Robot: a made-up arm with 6 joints. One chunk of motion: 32 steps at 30 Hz.
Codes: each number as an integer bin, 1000 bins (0 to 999) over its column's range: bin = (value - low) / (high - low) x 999, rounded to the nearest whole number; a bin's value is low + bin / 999 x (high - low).
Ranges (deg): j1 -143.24..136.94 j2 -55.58..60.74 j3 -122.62..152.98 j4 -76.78..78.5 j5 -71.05..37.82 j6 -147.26..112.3
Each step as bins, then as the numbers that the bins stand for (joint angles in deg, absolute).
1 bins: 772 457 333 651 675 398
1 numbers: 73.28 -2.37 -30.75 24.41 2.51 -43.85
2 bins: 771 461 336 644 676 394
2 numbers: 73.00 -1.90 -29.93 23.32 2.62 -44.89
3 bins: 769 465 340 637 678 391
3 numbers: 72.43 -1.44 -28.82 22.23 2.84 -45.67
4 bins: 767 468 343 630 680 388
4 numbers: 71.87 -1.09 -27.99 21.14 3.06 -46.45
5 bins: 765 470 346 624 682 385
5 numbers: 71.31 -0.85 -27.17 20.21 3.27 -47.23
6 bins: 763 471 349 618 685 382
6 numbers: 70.75 -0.74 -26.34 19.28 3.60 -48.01
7 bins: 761 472 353 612 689 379
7 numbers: 70.19 -0.62 -25.24 18.35 4.04 -48.79
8 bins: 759 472 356 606 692 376
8 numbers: 69.63 -0.62 -24.41 17.41 4.36 -49.57
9 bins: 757 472 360 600 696 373
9 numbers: 69.07 -0.62 -23.30 16.48 4.80 -50.35
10 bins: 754 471 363 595 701 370
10 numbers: 68.23 -0.74 -22.48 15.70 5.34 -51.13
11 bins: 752 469 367 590 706 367
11 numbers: 67.67 -0.97 -21.37 14.93 5.89 -51.91
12 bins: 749 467 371 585 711 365
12 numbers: 66.82 -1.20 -20.27 14.15 6.43 -52.43
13 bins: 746 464 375 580 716 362
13 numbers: 65.98 -1.55 -19.17 13.37 6.98 -53.21
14 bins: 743 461 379 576 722 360
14 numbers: 65.14 -1.90 -18.06 12.75 7.63 -53.72
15 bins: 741 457 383 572 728 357
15 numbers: 64.58 -2.37 -16.96 12.13 8.29 -54.50
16 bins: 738 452 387 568 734 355
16 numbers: 63.74 -2.95 -15.86 11.51 8.94 -55.02
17 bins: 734 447 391 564 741 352
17 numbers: 62.62 -3.53 -14.75 10.89 9.70 -55.80
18 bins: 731 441 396 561 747 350
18 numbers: 61.78 -4.23 -13.37 10.42 10.36 -56.32
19 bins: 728 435 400 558 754 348
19 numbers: 60.94 -4.93 -12.27 9.95 11.12 -56.84
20 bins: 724 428 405 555 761 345
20 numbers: 59.81 -5.75 -10.89 9.49 11.88 -57.62
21 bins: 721 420 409 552 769 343
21 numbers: 58.97 -6.68 -9.79 9.02 12.75 -58.14
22 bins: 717 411 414 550 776 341
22 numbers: 57.85 -7.72 -8.41 8.71 13.52 -58.66
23 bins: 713 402 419 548 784 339
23 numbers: 56.73 -8.77 -7.03 8.40 14.39 -59.18
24 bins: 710 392 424 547 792 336
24 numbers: 55.89 -9.94 -5.65 8.24 15.26 -59.96
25 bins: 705 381 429 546 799 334
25 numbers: 54.48 -11.22 -4.27 8.09 16.02 -60.48
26 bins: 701 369 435 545 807 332
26 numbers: 53.36 -12.61 -2.61 7.93 16.90 -61.00
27 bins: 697 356 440 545 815 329
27 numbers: 52.24 -14.13 -1.23 7.93 17.77 -61.78
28 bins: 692 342 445 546 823 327
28 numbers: 50.84 -15.76 0.14 8.09 18.64 -62.30
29 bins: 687 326 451 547 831 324
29 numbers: 49.44 -17.62 1.80 8.24 19.51 -63.08
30 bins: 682 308 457 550 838 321
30 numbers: 48.03 -19.72 3.46 8.71 20.27 -63.86
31 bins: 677 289 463 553 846 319
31 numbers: 46.63 -21.93 5.11 9.18 21.15 -64.38
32 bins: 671 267 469 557 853 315
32 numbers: 44.95 -24.49 6.77 9.80 21.91 -65.42
